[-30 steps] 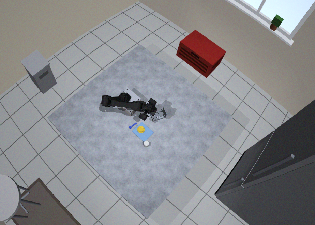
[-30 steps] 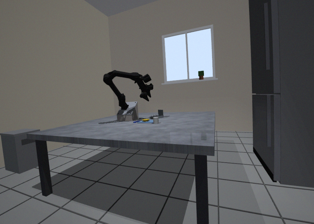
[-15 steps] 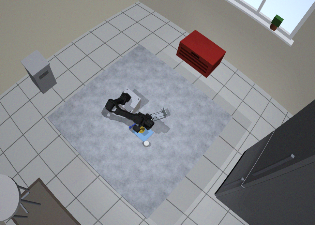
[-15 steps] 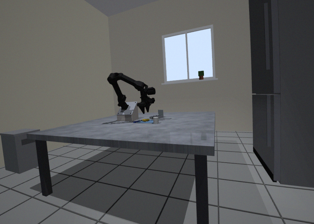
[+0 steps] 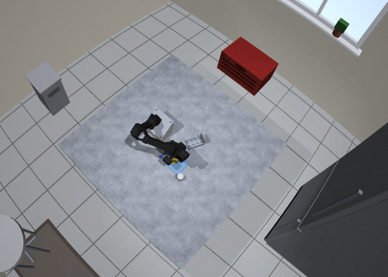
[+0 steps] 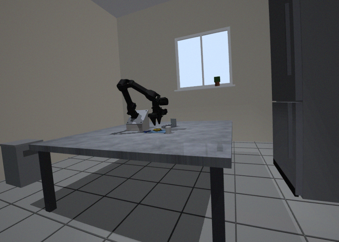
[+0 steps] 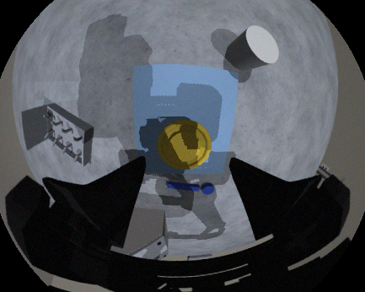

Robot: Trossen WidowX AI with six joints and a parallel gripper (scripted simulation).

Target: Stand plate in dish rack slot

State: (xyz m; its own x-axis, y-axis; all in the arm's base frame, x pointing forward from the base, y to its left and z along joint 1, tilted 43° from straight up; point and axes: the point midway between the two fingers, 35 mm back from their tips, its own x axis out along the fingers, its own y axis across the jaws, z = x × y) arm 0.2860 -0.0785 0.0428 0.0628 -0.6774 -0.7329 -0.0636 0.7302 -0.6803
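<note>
My gripper tip is now 40 mm above the yellow plate. Round my gripper tip: grey dish rack (220 mm to the left, 30 mm below); white cup (130 mm ahead, 60 mm to the right, 30 mm below); blue mat (20 mm ahead, 50 mm below).
</note>
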